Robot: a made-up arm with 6 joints.
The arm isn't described. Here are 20 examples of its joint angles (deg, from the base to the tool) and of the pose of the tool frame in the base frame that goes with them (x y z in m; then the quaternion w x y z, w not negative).
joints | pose
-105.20 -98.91 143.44 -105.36 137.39 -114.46 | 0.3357 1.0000 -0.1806 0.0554 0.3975 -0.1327 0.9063
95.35 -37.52 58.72 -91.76 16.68 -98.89 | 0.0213 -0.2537 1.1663 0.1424 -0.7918 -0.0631 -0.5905
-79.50 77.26 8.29 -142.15 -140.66 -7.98 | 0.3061 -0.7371 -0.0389 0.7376 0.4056 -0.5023 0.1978
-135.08 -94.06 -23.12 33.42 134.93 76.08 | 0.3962 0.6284 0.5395 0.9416 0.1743 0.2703 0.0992
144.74 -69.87 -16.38 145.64 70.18 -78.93 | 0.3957 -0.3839 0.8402 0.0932 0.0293 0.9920 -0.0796
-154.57 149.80 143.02 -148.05 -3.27 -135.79 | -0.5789 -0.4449 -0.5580 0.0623 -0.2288 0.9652 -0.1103
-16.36 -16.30 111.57 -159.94 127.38 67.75 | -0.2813 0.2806 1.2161 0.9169 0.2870 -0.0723 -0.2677
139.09 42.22 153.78 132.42 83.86 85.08 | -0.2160 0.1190 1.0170 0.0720 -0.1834 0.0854 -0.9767
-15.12 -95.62 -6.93 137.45 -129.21 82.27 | -0.7590 0.3536 0.4735 0.3307 -0.1996 0.9221 0.0226
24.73 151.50 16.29 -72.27 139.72 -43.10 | 0.0398 -0.0302 -0.6319 0.6353 -0.7308 -0.0276 -0.2481
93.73 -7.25 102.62 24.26 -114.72 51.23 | 0.2228 -0.1901 1.2134 0.2917 -0.7558 -0.5183 0.2740
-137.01 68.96 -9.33 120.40 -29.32 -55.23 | -0.6650 -0.6765 0.1059 0.4470 -0.0521 0.8837 0.1286
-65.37 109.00 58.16 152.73 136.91 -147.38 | 0.5967 -0.8582 -0.3072 0.6017 0.2933 0.1972 0.7163
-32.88 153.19 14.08 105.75 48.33 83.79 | 0.1780 -0.0699 -0.8932 0.2052 -0.6215 -0.6207 0.4317
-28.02 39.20 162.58 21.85 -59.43 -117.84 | 0.1723 -0.2746 1.0064 0.7691 0.0656 -0.5835 -0.2525
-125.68 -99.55 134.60 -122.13 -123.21 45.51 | 0.6896 0.7902 -0.1385 0.6437 0.4179 -0.4432 -0.4632
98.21 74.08 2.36 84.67 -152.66 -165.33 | -0.0859 1.0677 0.0872 0.6380 -0.5849 -0.2557 -0.4308
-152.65 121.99 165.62 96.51 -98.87 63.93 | -0.6589 -0.3057 0.1511 0.1136 0.5878 0.7902 0.1312
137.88 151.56 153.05 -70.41 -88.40 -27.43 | -0.4792 0.5472 -0.6327 0.3388 0.2362 -0.1346 -0.9007
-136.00 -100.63 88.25 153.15 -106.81 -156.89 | 0.8612 0.6368 -0.1139 0.4379 0.0889 0.8811 -0.1550
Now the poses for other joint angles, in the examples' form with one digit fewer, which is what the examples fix.
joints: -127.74 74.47 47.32 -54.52 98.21 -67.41
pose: -0.681 -0.715 0.055 0.119 0.355 0.246 0.894
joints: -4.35 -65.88 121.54 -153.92 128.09 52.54
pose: -0.983 0.254 0.499 0.737 0.451 -0.502 0.046
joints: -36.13 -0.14 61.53 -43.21 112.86 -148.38
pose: 0.214 -0.282 1.197 0.020 -0.021 0.941 -0.337
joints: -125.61 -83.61 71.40 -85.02 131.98 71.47
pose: 0.579 0.839 0.584 0.111 -0.135 0.708 0.684
